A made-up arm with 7 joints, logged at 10 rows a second.
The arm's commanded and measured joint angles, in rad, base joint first. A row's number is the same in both.
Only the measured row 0 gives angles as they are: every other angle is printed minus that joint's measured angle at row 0.
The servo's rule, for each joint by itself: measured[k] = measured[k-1] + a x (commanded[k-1-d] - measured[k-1]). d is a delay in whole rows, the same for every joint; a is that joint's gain. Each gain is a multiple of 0.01, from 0.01 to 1. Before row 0 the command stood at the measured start. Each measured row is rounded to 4 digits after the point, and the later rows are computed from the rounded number. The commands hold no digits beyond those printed.
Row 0, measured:
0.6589, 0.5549, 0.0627, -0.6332, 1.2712, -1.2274, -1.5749
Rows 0 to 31, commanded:
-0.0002, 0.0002, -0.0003, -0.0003, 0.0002, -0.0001, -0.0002
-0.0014, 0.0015, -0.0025, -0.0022, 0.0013, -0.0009, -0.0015
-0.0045, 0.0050, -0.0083, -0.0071, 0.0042, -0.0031, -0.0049
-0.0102, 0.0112, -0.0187, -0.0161, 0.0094, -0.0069, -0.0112
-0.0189, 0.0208, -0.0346, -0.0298, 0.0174, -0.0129, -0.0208
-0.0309, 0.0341, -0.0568, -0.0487, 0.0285, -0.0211, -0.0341
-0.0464, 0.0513, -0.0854, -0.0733, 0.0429, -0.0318, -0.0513
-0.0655, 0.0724, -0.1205, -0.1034, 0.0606, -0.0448, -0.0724
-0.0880, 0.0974, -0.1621, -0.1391, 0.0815, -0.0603, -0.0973
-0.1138, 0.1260, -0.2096, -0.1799, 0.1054, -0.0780, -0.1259
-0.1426, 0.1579, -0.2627, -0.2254, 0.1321, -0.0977, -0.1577
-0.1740, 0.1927, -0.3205, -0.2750, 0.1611, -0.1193, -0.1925
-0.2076, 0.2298, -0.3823, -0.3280, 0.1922, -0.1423, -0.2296
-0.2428, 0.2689, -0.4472, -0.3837, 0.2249, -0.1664, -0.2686
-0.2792, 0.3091, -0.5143, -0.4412, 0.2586, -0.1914, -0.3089
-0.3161, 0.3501, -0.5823, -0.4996, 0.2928, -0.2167, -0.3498
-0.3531, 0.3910, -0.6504, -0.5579, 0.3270, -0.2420, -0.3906
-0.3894, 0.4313, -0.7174, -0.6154, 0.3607, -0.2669, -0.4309
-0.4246, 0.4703, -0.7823, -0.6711, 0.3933, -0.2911, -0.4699
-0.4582, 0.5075, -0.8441, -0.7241, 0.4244, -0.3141, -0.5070
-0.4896, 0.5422, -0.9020, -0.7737, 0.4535, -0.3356, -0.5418
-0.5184, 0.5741, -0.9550, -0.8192, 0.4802, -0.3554, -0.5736
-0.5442, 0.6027, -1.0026, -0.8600, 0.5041, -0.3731, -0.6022
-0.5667, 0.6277, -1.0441, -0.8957, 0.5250, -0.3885, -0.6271
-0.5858, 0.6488, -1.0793, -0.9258, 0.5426, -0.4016, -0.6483
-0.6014, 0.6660, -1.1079, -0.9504, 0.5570, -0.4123, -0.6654
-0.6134, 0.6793, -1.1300, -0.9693, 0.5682, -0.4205, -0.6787
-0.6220, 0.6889, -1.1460, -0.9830, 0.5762, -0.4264, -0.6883
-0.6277, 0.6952, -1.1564, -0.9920, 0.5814, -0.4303, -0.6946
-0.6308, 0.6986, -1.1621, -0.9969, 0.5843, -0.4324, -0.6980
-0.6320, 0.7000, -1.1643, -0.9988, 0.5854, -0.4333, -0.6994
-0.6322, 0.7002, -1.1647, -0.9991, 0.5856, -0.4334, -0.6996
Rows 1 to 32, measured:
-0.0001, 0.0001, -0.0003, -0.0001, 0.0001, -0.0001, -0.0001
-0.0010, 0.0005, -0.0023, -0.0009, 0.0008, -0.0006, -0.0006
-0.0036, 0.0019, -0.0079, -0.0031, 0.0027, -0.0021, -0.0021
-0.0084, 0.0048, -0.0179, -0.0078, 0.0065, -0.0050, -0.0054
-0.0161, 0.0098, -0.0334, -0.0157, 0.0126, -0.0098, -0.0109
-0.0269, 0.0173, -0.0552, -0.0276, 0.0215, -0.0167, -0.0193
-0.0411, 0.0278, -0.0833, -0.0441, 0.0335, -0.0259, -0.0308
-0.0589, 0.0416, -0.1179, -0.0654, 0.0487, -0.0374, -0.0458
-0.0801, 0.0589, -0.1590, -0.0919, 0.0671, -0.0514, -0.0643
-0.1047, 0.0797, -0.2061, -0.1236, 0.0885, -0.0676, -0.0865
-0.1324, 0.1039, -0.2587, -0.1602, 0.1129, -0.0860, -0.1121
-0.1628, 0.1314, -0.3162, -0.2015, 0.1399, -0.1063, -0.1410
-0.1955, 0.1619, -0.3777, -0.2470, 0.1692, -0.1283, -0.1729
-0.2300, 0.1951, -0.4423, -0.2962, 0.2004, -0.1515, -0.2074
-0.2659, 0.2304, -0.5093, -0.3484, 0.2330, -0.1758, -0.2439
-0.3025, 0.2675, -0.5772, -0.4028, 0.2665, -0.2007, -0.2820
-0.3394, 0.3058, -0.6453, -0.4586, 0.3004, -0.2259, -0.3211
-0.3759, 0.3447, -0.7124, -0.5150, 0.3342, -0.2509, -0.3606
-0.4115, 0.3836, -0.7774, -0.5712, 0.3673, -0.2754, -0.3999
-0.4456, 0.4220, -0.8394, -0.6262, 0.3993, -0.2990, -0.4385
-0.4777, 0.4593, -0.8976, -0.6793, 0.4297, -0.3213, -0.4757
-0.5074, 0.4949, -0.9510, -0.7297, 0.4580, -0.3421, -0.5109
-0.5343, 0.5283, -0.9990, -0.7766, 0.4838, -0.3610, -0.5438
-0.5580, 0.5591, -1.0409, -0.8195, 0.5069, -0.3778, -0.5738
-0.5783, 0.5869, -1.0766, -0.8578, 0.5269, -0.3923, -0.6006
-0.5952, 0.6114, -1.1057, -0.8911, 0.5438, -0.4045, -0.6239
-0.6085, 0.6324, -1.1283, -0.9193, 0.5575, -0.4143, -0.6436
-0.6184, 0.6499, -1.1448, -0.9422, 0.5680, -0.4217, -0.6597
-0.6252, 0.6639, -1.1556, -0.9601, 0.5755, -0.4269, -0.6723
-0.6293, 0.6747, -1.1616, -0.9733, 0.5804, -0.4303, -0.6816
-0.6313, 0.6825, -1.1641, -0.9825, 0.5832, -0.4321, -0.6880
-0.6320, 0.6880, -1.1647, -0.9885, 0.5845, -0.4329, -0.6922
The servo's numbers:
d 0
a 0.73 0.31 0.93 0.36 0.56 0.61 0.36

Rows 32 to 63, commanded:
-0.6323, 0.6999, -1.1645, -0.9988, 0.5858, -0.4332, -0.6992
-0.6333, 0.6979, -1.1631, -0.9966, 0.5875, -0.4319, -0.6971
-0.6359, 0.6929, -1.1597, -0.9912, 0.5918, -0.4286, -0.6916
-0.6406, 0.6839, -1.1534, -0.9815, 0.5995, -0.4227, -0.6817
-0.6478, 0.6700, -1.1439, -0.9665, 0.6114, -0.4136, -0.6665
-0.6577, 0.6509, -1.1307, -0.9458, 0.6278, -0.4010, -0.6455
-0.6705, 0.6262, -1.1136, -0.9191, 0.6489, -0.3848, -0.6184
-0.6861, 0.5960, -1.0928, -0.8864, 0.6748, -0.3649, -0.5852
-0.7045, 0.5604, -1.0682, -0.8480, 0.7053, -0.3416, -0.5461
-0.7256, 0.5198, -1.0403, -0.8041, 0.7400, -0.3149, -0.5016
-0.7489, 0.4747, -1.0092, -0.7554, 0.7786, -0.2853, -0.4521
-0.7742, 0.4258, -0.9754, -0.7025, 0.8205, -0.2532, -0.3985
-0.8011, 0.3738, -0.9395, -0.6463, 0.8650, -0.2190, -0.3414
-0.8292, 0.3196, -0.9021, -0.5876, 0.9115, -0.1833, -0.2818
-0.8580, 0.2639, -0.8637, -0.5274, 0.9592, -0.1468, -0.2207
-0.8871, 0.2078, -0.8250, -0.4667, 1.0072, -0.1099, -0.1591
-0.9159, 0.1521, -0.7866, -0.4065, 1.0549, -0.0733, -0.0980
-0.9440, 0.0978, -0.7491, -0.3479, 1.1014, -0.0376, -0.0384
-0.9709, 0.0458, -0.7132, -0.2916, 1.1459, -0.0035, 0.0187
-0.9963, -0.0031, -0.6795, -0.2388, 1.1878, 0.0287, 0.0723
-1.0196, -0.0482, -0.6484, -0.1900, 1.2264, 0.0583, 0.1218
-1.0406, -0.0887, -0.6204, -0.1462, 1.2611, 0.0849, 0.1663
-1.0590, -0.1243, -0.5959, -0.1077, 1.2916, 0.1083, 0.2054
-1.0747, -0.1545, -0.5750, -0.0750, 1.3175, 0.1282, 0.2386
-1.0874, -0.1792, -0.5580, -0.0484, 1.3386, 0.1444, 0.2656
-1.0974, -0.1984, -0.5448, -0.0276, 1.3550, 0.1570, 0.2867
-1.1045, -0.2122, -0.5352, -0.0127, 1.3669, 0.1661, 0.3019
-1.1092, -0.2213, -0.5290, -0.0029, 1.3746, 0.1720, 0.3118
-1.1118, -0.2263, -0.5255, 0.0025, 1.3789, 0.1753, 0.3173
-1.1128, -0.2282, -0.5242, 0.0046, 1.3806, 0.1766, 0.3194
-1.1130, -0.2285, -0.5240, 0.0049, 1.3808, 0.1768, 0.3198
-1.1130, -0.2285, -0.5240, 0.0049, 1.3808, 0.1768, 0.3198
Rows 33 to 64, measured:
-0.6322, 0.6917, -1.1645, -0.9922, 0.5852, -0.4331, -0.6947
-0.6330, 0.6936, -1.1632, -0.9938, 0.5865, -0.4324, -0.6956
-0.6351, 0.6934, -1.1599, -0.9929, 0.5895, -0.4301, -0.6942
-0.6391, 0.6905, -1.1539, -0.9888, 0.5951, -0.4256, -0.6897
-0.6455, 0.6841, -1.1446, -0.9808, 0.6042, -0.4183, -0.6813
-0.6544, 0.6738, -1.1317, -0.9682, 0.6174, -0.4077, -0.6684
-0.6662, 0.6590, -1.1149, -0.9505, 0.6350, -0.3937, -0.6504
-0.6807, 0.6395, -1.0943, -0.9274, 0.6573, -0.3761, -0.6269
-0.6981, 0.6150, -1.0700, -0.8988, 0.6842, -0.3551, -0.5978
-0.7182, 0.5855, -1.0424, -0.8647, 0.7154, -0.3306, -0.5632
-0.7406, 0.5512, -1.0115, -0.8254, 0.7508, -0.3030, -0.5232
-0.7651, 0.5123, -0.9779, -0.7812, 0.7898, -0.2726, -0.4783
-0.7914, 0.4694, -0.9422, -0.7326, 0.8319, -0.2399, -0.4290
-0.8190, 0.4230, -0.9049, -0.6804, 0.8765, -0.2054, -0.3760
-0.8475, 0.3737, -0.8666, -0.6253, 0.9228, -0.1697, -0.3201
-0.8764, 0.3223, -0.8279, -0.5682, 0.9701, -0.1332, -0.2621
-0.9052, 0.2695, -0.7895, -0.5100, 1.0176, -0.0967, -0.2030
-0.9335, 0.2163, -0.7519, -0.4516, 1.0645, -0.0606, -0.1437
-0.9608, 0.1634, -0.7159, -0.3940, 1.1101, -0.0258, -0.0852
-0.9867, 0.1118, -0.6820, -0.3381, 1.1536, 0.0074, -0.0285
-1.0107, 0.0622, -0.6508, -0.2848, 1.1944, 0.0384, 0.0256
-1.0325, 0.0154, -0.6225, -0.2349, 1.2318, 0.0668, 0.0763
-1.0518, -0.0279, -0.5978, -0.1891, 1.2653, 0.0921, 0.1228
-1.0685, -0.0671, -0.5766, -0.1480, 1.2945, 0.1141, 0.1645
-1.0823, -0.1019, -0.5593, -0.1121, 1.3192, 0.1326, 0.2009
-1.0933, -0.1318, -0.5458, -0.0817, 1.3392, 0.1475, 0.2318
-1.1015, -0.1567, -0.5359, -0.0569, 1.3547, 0.1588, 0.2570
-1.1071, -0.1767, -0.5295, -0.0375, 1.3658, 0.1669, 0.2767
-1.1105, -0.1921, -0.5258, -0.0231, 1.3731, 0.1720, 0.2913
-1.1122, -0.2033, -0.5243, -0.0131, 1.3773, 0.1748, 0.3014
-1.1128, -0.2111, -0.5240, -0.0066, 1.3793, 0.1760, 0.3080
-1.1129, -0.2165, -0.5240, -0.0025, 1.3801, 0.1765, 0.3122

